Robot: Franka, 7 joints.
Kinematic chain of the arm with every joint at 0, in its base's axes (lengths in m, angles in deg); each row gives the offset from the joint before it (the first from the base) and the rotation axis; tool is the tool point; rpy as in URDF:
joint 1: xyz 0 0 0.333 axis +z
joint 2: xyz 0 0 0 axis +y
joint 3: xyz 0 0 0.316 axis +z
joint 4: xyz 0.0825 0 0 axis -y
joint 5: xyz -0.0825 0 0.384 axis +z
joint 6: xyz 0 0 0 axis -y
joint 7: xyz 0.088 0 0 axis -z
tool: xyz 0 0 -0.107 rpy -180 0 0
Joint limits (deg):
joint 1: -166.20..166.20
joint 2: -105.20..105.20
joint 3: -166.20..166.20
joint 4: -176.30..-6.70
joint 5: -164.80..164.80
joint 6: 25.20..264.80
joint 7: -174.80..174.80
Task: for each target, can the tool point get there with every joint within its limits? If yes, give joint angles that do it. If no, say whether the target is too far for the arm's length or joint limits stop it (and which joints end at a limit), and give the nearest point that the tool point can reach.
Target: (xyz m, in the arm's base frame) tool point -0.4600 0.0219 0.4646
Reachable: yes | joints -80.66 23.27 -120.29 -123.73 -122.29 205.30 51.68
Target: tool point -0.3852 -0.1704 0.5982
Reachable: yes | joints -71.54 -74.15 -65.48 -144.58 -37.74 193.82 -97.41
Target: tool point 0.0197 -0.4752 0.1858
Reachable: yes | joints 128.23 -23.38 136.72 -139.04 -69.00 178.67 94.85
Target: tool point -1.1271 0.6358 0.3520
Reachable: no: too far | nearest point -0.7471 0.4215 0.3456 | short by 0.436 m
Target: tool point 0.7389 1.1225 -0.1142
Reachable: no: too far | nearest point 0.4476 0.6799 0.0621 | short by 0.558 m
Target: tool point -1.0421 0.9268 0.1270
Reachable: no: too far | nearest point -0.6342 0.5640 0.2076 | short by 0.552 m
